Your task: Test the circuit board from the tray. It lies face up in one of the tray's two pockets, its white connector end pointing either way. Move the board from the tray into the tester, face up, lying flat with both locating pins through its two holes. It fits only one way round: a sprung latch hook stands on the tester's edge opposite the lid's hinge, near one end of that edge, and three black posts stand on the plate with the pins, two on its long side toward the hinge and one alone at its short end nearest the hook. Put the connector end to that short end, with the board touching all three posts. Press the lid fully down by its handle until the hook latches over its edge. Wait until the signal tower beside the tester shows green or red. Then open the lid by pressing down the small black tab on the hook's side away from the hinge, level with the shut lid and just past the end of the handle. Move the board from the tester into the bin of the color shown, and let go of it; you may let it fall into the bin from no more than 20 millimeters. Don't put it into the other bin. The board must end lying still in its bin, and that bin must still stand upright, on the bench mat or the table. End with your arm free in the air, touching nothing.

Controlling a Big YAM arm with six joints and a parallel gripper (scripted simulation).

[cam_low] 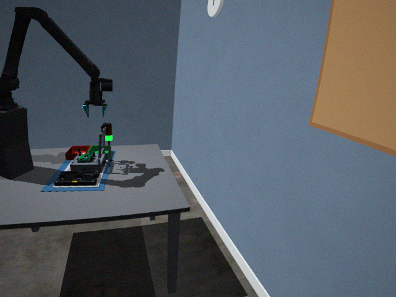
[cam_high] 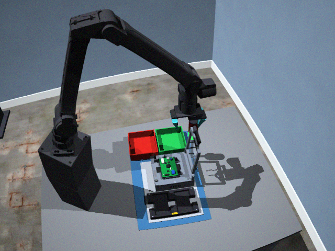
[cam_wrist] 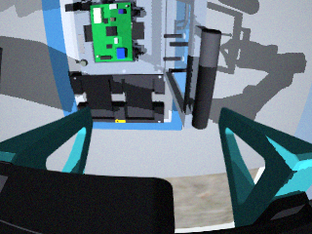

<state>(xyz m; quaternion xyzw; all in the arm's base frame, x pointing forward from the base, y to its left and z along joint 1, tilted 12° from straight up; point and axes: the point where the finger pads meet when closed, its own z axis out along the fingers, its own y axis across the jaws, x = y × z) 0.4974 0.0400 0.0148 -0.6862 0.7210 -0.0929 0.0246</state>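
Right now the green circuit board is 80 mm behind my hand, 10 mm to the left of it and 250 mm below it. From my hand the other things lie so: black latch hook 140 mm behind, 70 mm to the left, 240 mm below; clear lid 30 mm ahead, 140 mm below; green bin 30 mm behind, 200 mm to the left, 310 mm below.
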